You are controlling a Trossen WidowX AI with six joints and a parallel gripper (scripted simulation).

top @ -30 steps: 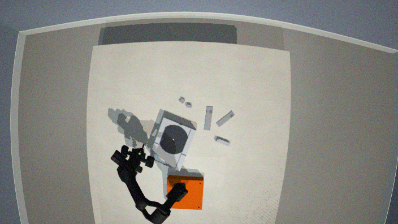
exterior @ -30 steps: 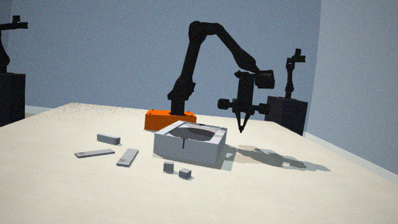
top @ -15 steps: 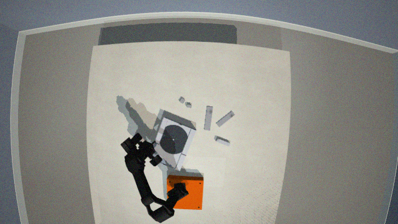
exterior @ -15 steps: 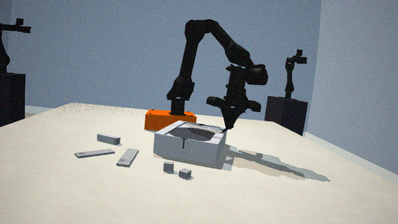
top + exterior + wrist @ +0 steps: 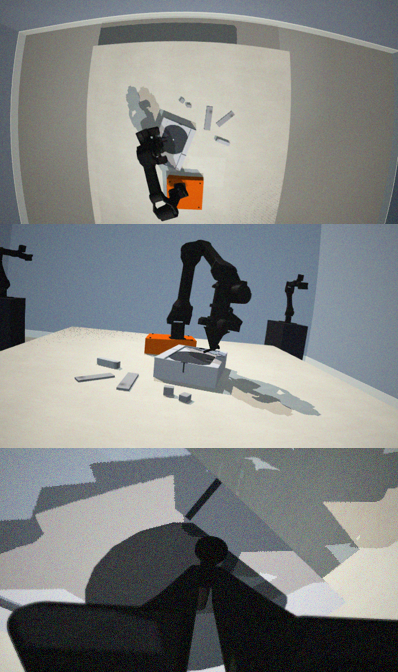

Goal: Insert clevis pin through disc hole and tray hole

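My gripper tip is 6 cm to the left of the dark aluminium disc and 3 cm above it. From my gripper tip the other things lie so: clevis pin (right at my gripper tip); grey block (33 cm to the right, 7 cm below, 5 cm behind); steel tray (5 cm to the right, 4 cm below, 2 cm behind).
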